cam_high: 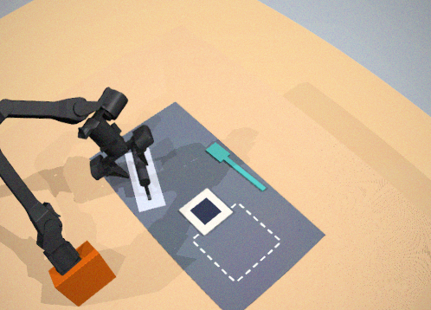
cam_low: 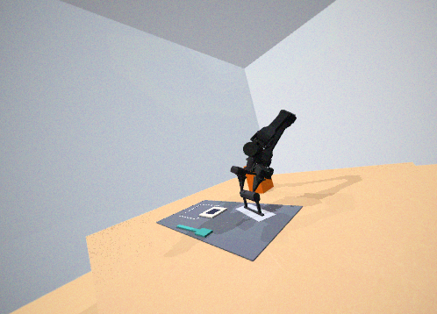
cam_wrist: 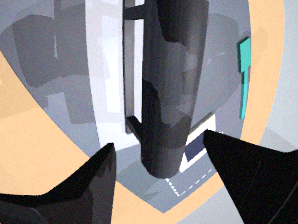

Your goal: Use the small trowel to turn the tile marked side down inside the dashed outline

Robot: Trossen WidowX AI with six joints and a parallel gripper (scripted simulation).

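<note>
My gripper tip is now 140 mm to the left of the grey mat, 100 mm above it and 80 mm short of it. From my gripper tip the other things lie so: tile (190 mm to the right, 80 mm below, 50 mm ahead); teal trowel (220 mm ahead, 140 mm to the right, 80 mm below).
</note>
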